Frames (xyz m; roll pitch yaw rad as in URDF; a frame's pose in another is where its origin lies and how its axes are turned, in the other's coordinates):
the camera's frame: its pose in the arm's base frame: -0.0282 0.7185 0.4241 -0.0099 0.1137 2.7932
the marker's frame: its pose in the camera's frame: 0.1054 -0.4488 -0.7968 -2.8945 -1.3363 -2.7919
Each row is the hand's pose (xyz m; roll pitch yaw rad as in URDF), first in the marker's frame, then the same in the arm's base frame.
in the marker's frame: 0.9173 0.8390 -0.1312 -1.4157 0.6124 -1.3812
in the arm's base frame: 0.3050 0.3343 0.5502 0.1509 -0.2294 2.4170
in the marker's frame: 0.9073 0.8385 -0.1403 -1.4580 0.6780 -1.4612
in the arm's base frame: 0.2949 0.3323 0.5414 0.1434 -0.1664 2.4847
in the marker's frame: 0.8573 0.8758 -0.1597 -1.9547 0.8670 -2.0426
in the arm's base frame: 0.2791 0.2899 0.4942 0.0642 0.1949 2.7586
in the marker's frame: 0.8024 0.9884 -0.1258 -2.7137 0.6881 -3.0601
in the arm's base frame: 0.3323 0.1873 0.4353 0.3150 0.7514 -2.9838
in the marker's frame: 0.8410 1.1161 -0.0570 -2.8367 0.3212 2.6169
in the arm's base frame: 0.4343 0.0811 0.4646 1.2062 0.8868 -2.0477
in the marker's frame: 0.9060 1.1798 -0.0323 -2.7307 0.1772 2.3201
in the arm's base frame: 0.4816 0.0272 0.5258 1.6563 0.6993 -1.6724
